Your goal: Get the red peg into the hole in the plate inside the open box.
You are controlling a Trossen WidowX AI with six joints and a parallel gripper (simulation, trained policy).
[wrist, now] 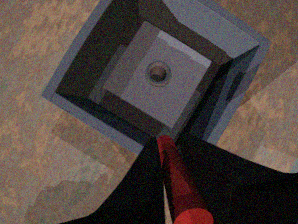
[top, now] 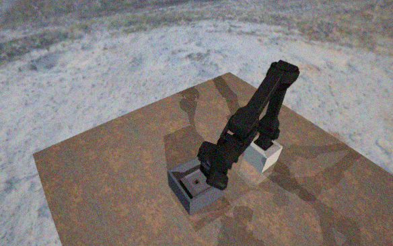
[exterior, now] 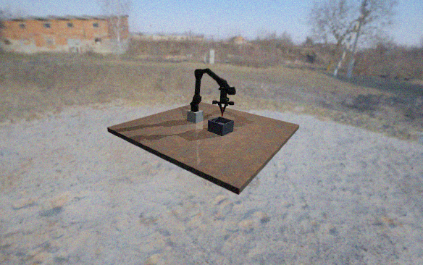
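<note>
The red peg lies 10 mm behind my gripper tip, 10 mm to the left of it and 10 mm above it. Round my gripper tip: grey box: 20 mm ahead, 50 mm to the right, 120 mm below; then grey plate: 20 mm ahead, 50 mm to the right, 100 mm below.
</note>
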